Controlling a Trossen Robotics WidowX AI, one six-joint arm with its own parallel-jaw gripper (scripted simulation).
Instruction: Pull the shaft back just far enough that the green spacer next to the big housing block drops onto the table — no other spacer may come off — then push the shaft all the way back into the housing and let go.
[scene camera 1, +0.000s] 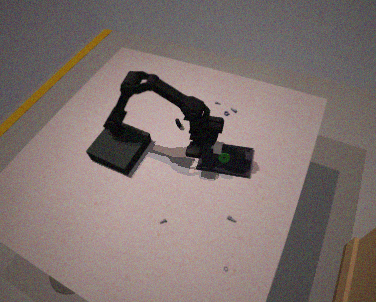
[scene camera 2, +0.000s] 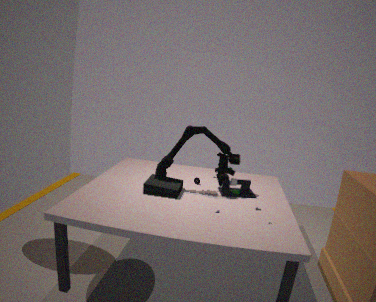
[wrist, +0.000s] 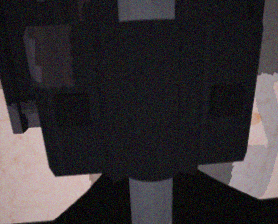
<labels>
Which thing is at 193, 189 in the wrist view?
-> My gripper.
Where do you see a dark housing block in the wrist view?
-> At 146, 99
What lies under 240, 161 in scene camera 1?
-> A dark housing block.
</labels>
